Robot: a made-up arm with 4 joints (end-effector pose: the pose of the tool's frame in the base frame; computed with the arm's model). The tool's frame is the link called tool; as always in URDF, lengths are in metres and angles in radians.
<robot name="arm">
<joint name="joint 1" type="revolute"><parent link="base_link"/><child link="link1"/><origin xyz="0.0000 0.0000 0.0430" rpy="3.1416 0.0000 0.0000"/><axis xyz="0 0 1"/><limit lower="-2.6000" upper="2.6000" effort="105" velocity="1.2"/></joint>
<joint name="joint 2" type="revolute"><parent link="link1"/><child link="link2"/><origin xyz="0.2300 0.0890 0.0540" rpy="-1.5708 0.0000 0.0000"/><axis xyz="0 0 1"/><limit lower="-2.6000" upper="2.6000" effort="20" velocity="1.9"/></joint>
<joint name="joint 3" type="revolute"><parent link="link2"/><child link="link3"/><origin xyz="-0.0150 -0.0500 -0.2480" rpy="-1.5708 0.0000 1.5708"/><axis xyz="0 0 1"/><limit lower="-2.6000" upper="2.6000" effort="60" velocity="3.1"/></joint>
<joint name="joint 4" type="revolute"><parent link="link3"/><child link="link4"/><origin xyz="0.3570 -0.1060 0.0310" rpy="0.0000 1.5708 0.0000"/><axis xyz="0 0 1"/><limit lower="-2.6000" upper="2.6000" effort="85" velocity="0.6"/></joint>
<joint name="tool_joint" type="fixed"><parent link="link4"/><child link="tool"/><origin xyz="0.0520 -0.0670 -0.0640"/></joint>
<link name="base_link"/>
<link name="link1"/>
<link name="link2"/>
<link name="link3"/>
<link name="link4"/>
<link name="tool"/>
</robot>
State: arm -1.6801 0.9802 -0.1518 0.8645
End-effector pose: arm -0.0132 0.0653 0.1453 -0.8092 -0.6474 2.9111
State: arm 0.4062 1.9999 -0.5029 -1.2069
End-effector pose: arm 0.0901 -0.1896 -0.1432 2.0088 -0.5364 -1.6679
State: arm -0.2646 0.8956 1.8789 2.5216
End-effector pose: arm 0.1653 0.5055 -0.1237 2.9784 1.3775 -1.7160
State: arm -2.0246 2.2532 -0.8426 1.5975
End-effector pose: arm 0.0255 0.1631 -0.0627 -2.0736 0.5135 -1.9862
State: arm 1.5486 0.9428 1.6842 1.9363
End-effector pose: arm 0.4598 -0.2590 -0.0419 -1.6917 0.9871 -1.7416
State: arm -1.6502 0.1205 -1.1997 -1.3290
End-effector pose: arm 0.1646 0.1582 -0.1266 0.7542 1.0541 0.8568
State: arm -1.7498 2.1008 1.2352 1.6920
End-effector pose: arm -0.4395 0.0678 -0.0443 -1.7509 -0.3785 2.1093
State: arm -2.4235 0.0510 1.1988 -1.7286
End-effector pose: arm -0.3244 -0.2193 0.1759 0.4963 -1.1453 0.3362
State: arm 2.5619 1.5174 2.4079 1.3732
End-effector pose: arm -0.1569 -0.5878 0.0070 -1.6110 -0.1617 2.8914
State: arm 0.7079 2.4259 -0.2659 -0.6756
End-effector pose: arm 0.0445 -0.1724 -0.1798 2.8040 -0.6893 -2.9517
